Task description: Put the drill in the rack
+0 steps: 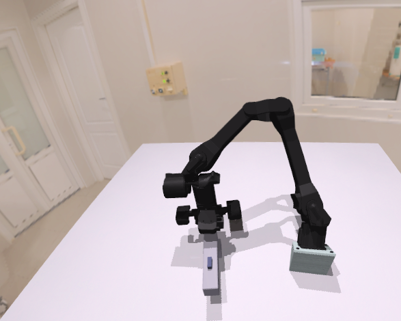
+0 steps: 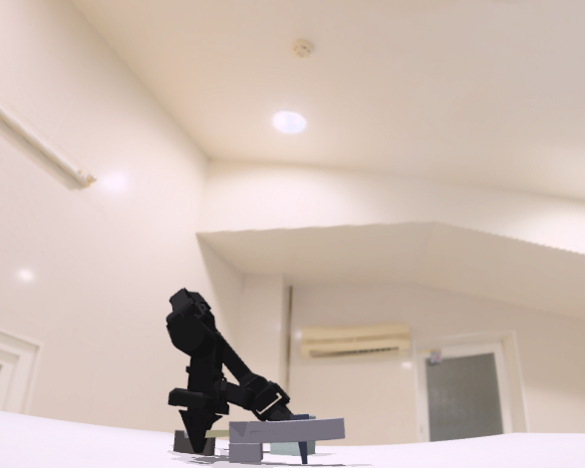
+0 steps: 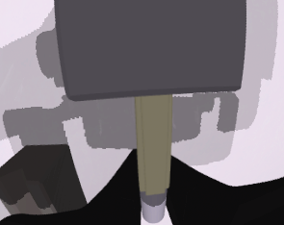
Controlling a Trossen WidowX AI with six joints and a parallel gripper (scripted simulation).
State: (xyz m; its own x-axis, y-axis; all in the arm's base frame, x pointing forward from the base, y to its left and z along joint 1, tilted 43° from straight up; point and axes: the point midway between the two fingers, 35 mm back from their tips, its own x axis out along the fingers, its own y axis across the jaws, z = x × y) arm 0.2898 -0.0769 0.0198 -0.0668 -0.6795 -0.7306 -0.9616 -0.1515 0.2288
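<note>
Now: gripper tip 1 cm past the drill, 4 cm to the right of it and 4 cm below it. From my gripper tip the other things lie so: housing 4 cm behind, 13 cm to the left, 4 cm above; then rack 7 cm behind, 5 cm to the right, 1 cm above; then blue key 4 cm behind, 16 cm to the left, 5 cm above.
</note>
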